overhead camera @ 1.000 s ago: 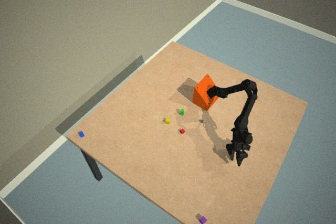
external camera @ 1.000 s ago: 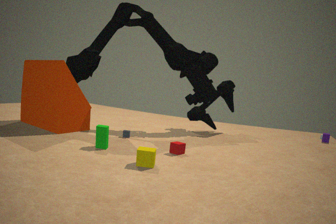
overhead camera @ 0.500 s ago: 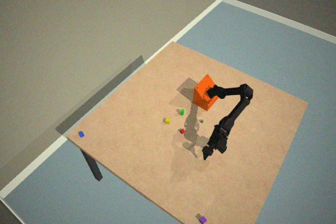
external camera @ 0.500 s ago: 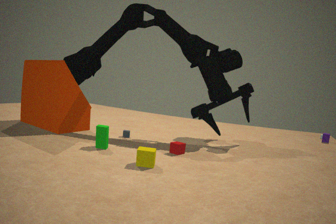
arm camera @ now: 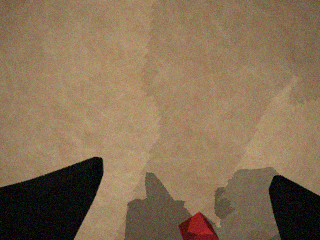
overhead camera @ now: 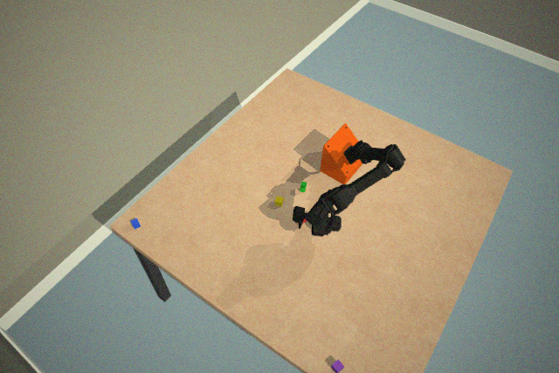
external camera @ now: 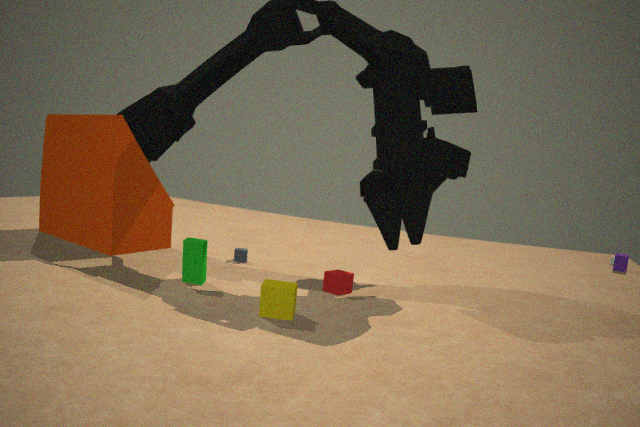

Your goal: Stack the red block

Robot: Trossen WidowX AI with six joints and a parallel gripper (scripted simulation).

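Right now my gripper tip is 5 cm past the red block, 7 cm to the left of it and 4 cm above it. Round my gripper tip: purple block (34 cm ahead, 39 cm to the left, 4 cm below); yellow block (4 cm behind, 20 cm to the right, 3 cm below); small grey block (21 cm behind, 2 cm to the right, 4 cm below).
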